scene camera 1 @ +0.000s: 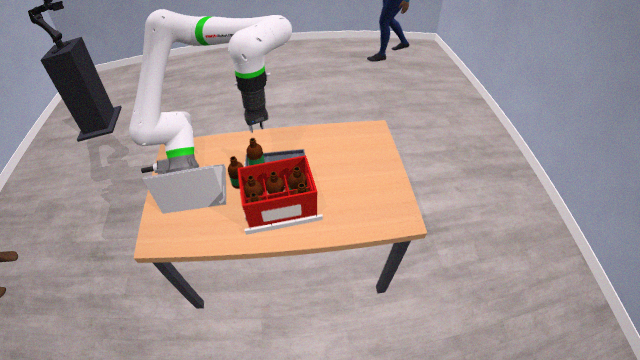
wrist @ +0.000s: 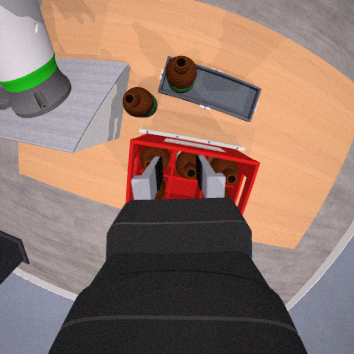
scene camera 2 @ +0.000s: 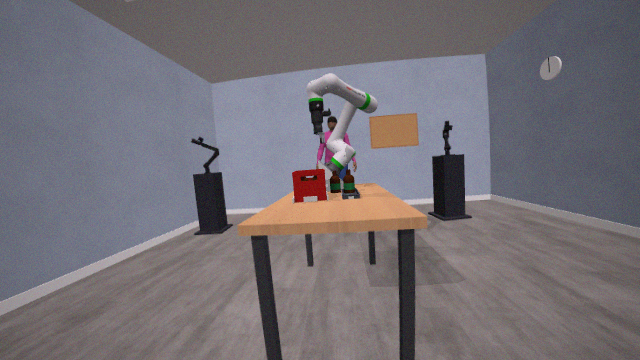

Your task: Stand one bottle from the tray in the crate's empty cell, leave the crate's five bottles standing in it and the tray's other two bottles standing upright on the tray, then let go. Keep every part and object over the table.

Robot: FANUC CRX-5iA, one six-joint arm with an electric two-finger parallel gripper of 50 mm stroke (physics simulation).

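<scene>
Wrist view: green-labelled bottle (wrist: 180, 71); another green-labelled bottle (wrist: 137, 101); my gripper (wrist: 178, 166).
</scene>
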